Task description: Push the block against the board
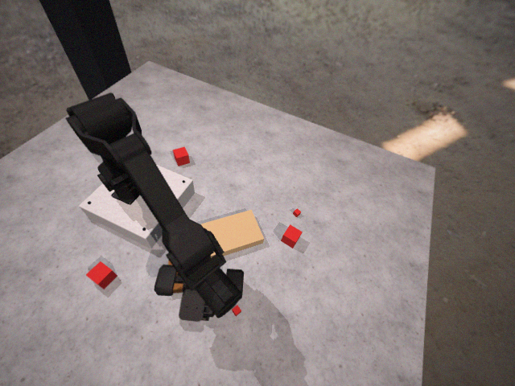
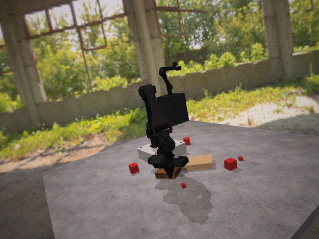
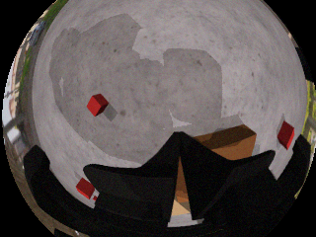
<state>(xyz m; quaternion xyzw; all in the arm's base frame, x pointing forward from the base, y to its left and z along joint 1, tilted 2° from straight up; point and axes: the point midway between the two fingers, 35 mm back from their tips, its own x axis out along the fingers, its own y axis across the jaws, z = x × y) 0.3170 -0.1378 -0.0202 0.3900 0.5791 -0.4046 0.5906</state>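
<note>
Now: gripper tip 10 mm past the tan board and 180 mm to the right of it. Round my gripper tip: orange-brown square block (60 mm behind, 30 mm to the left).
</note>
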